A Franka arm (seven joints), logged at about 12 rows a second.
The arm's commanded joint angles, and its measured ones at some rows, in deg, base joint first. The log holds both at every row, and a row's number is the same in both.
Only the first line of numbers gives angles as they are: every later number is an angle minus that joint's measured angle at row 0.
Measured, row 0: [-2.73, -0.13, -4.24, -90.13, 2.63, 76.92, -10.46]
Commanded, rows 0 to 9: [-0.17, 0.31, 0.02, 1.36, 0.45, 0.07, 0.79]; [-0.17, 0.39, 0.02, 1.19, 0.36, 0.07, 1.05]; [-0.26, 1.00, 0.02, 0.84, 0.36, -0.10, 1.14]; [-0.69, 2.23, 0.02, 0.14, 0.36, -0.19, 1.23]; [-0.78, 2.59, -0.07, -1.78, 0.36, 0.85, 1.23]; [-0.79, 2.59, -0.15, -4.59, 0.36, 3.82, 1.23]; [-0.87, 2.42, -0.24, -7.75, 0.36, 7.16, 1.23]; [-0.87, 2.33, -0.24, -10.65, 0.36, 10.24, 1.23]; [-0.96, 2.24, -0.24, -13.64, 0.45, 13.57, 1.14]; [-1.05, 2.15, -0.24, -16.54, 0.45, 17.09, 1.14]
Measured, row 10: [-0.49, 3.80, -0.45, -11.20, 0.00, 12.32, 0.53]
